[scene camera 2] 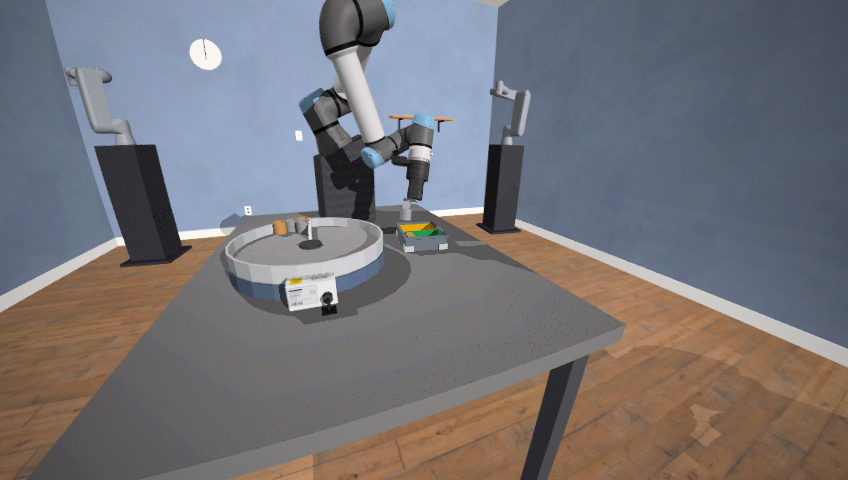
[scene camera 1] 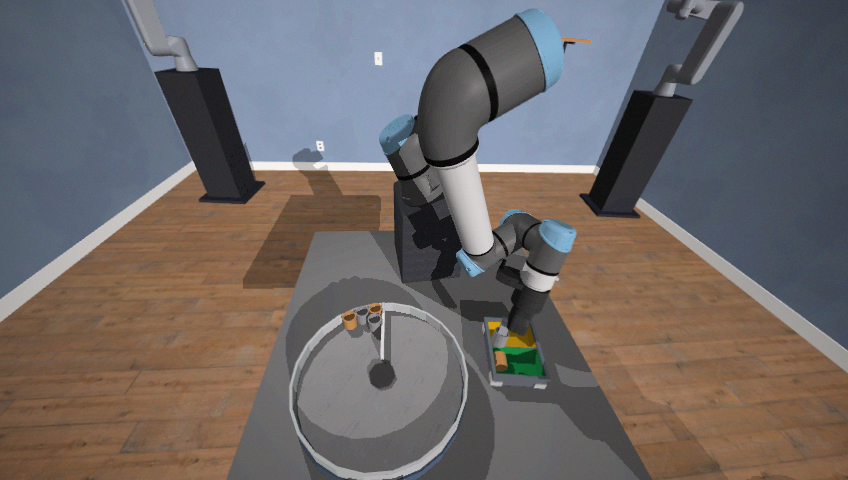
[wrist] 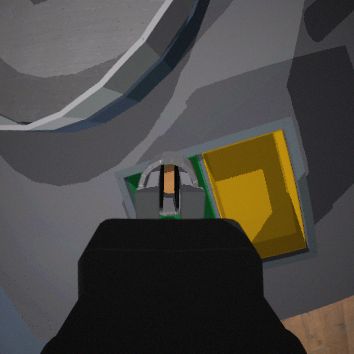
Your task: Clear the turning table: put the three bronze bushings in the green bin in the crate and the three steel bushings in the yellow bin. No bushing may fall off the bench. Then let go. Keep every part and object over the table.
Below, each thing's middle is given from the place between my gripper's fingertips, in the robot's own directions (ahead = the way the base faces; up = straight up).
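Scene:
There's a crate [scene camera 1: 526, 365], and my hand is 70 mm above it, 60 mm to the right of it and 20 mm past it. Going by their middles, that crate is the nearest to my hand of the things named here. As for the turning table [scene camera 1: 395, 397], it's 60 mm below my hand, 300 mm to the right of it and 90 mm ahead of it.

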